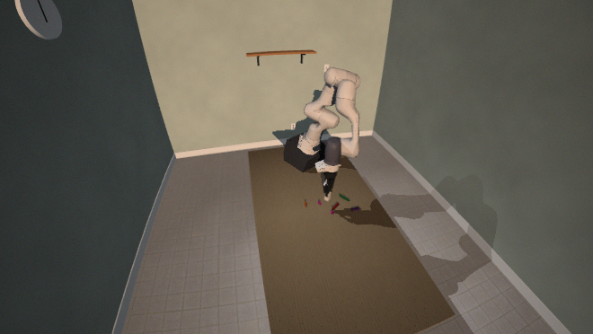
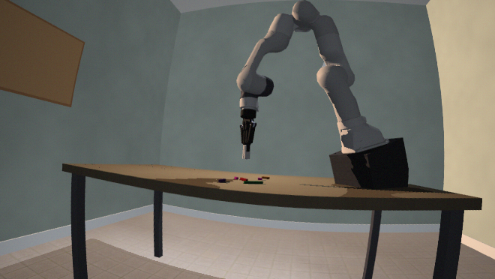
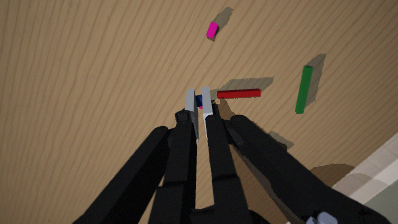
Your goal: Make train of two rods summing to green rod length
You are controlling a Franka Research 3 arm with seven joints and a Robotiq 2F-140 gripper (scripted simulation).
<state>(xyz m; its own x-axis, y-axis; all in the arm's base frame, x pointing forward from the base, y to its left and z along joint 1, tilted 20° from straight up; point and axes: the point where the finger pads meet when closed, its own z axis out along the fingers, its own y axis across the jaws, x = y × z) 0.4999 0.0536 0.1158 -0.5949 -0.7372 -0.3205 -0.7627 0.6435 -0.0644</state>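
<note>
My gripper is now 60 mm past the orange rod, 130 mm to the left of it and 130 mm above it. The rest, counted from my hand: blue rod: 30 mm below; red rod: 30 mm behind, 70 mm to the left, 130 mm below; green rod: 100 mm behind, 140 mm to the left, 130 mm below.
</note>
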